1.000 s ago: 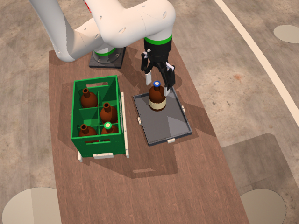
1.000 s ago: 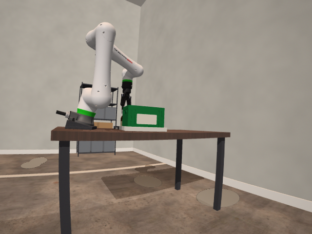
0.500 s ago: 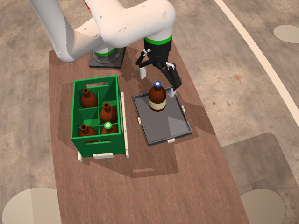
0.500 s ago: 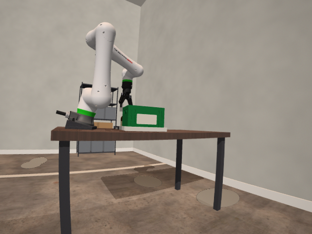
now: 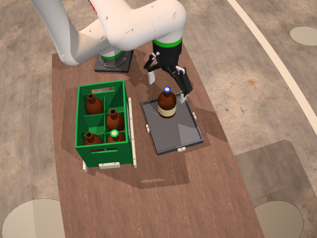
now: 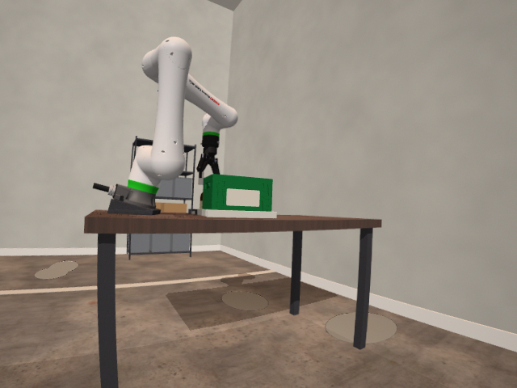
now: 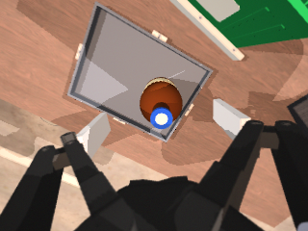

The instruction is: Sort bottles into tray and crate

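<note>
Right now my hand is 130 mm short of the capped brown bottle, 230 mm to the left of it and 70 mm above it. Round my hand: green crate: 30 mm ahead, 260 mm to the right, 80 mm below; grey tray: 50 mm ahead, 150 mm below.
</note>
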